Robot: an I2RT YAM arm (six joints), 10 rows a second.
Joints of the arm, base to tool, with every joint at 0 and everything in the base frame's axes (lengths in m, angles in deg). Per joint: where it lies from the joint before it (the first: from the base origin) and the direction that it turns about. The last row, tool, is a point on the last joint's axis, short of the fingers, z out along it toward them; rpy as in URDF.
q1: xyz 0.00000 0.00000 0.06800 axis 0 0 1
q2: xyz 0.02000 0.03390 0.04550 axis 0 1 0
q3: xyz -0.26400 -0.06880 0.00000 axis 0 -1 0
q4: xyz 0.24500 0.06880 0.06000 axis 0 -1 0
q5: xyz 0.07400 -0.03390 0.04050 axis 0 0 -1
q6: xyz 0.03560 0.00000 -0.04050 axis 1 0 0
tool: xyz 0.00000 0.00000 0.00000 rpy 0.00 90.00 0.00
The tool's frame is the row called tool.
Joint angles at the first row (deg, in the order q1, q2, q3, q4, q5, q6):
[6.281 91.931 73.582 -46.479 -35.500 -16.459]
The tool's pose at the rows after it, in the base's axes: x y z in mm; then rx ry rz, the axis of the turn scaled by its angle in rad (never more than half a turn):
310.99 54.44 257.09 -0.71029 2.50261 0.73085
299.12 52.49 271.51 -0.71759 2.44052 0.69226
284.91 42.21 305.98 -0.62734 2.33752 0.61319
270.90 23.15 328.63 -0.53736 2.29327 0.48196
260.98 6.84 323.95 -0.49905 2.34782 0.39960
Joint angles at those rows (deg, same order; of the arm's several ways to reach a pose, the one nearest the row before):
[6.329 90.857 71.429 -47.767 -33.843 -18.339]
[6.258 86.618 69.923 -46.535 -33.353 -18.357]
[4.701 80.158 70.270 -44.399 -31.723 -14.885]
[1.360 75.443 70.725 -44.674 -28.004 -14.473]
[-1.864 73.823 69.331 -47.587 -25.498 -16.975]

